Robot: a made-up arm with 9 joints. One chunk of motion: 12 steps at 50 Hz.
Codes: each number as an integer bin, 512 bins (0 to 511) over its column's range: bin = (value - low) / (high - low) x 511, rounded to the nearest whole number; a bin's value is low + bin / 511 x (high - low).
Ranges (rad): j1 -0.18..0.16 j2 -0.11..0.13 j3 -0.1..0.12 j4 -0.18..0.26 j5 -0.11..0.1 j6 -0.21..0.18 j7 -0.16..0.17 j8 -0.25..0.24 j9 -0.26..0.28
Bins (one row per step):
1: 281 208 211 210 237 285 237 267 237
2: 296 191 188 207 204 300 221 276 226
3: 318 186 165 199 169 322 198 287 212
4: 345 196 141 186 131 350 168 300 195
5: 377 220 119 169 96 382 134 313 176
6: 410 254 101 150 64 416 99 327 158
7: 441 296 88 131 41 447 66 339 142
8: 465 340 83 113 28 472 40 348 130
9: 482 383 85 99 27 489 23 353 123
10: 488 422 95 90 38 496 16 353 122
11: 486 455 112 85 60 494 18 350 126
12: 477 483 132 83 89 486 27 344 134
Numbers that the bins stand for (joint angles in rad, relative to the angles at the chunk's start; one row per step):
1: 0.0070 -0.0123 -0.0092 0.0008 -0.0126 0.0075 -0.0069 0.0060 -0.0095
2: 0.0169 -0.0203 -0.0191 -0.0018 -0.0262 0.0190 -0.0173 0.0147 -0.0212
3: 0.0316 -0.0226 -0.0290 -0.0086 -0.0405 0.0358 -0.0321 0.0252 -0.0360
4: 0.0495 -0.0179 -0.0393 -0.0198 -0.0562 0.0571 -0.0515 0.0377 -0.0539
5: 0.0708 -0.0067 -0.0488 -0.0345 -0.0705 0.0815 -0.0735 0.0501 -0.0740
6: 0.0928 0.0093 -0.0565 -0.0508 -0.0837 0.1075 -0.0961 0.0636 -0.0930
7: 0.1134 0.0290 -0.0621 -0.0672 -0.0932 0.1312 -0.1174 0.0751 -0.1099
8: 0.1294 0.0497 -0.0643 -0.0827 -0.0985 0.1502 -0.1342 0.0837 -0.1226
9: 0.1407 0.0699 -0.0634 -0.0948 -0.0989 0.1632 -0.1451 0.0885 -0.1300
10: 0.1447 0.0882 -0.0591 -0.1025 -0.0944 0.1686 -0.1497 0.0885 -0.1311
11: 0.1434 0.1037 -0.0518 -0.1068 -0.0853 0.1670 -0.1484 0.0856 -0.1268
12: 0.1374 0.1168 -0.0432 -0.1085 -0.0734 0.1609 -0.1426 0.0799 -0.1184

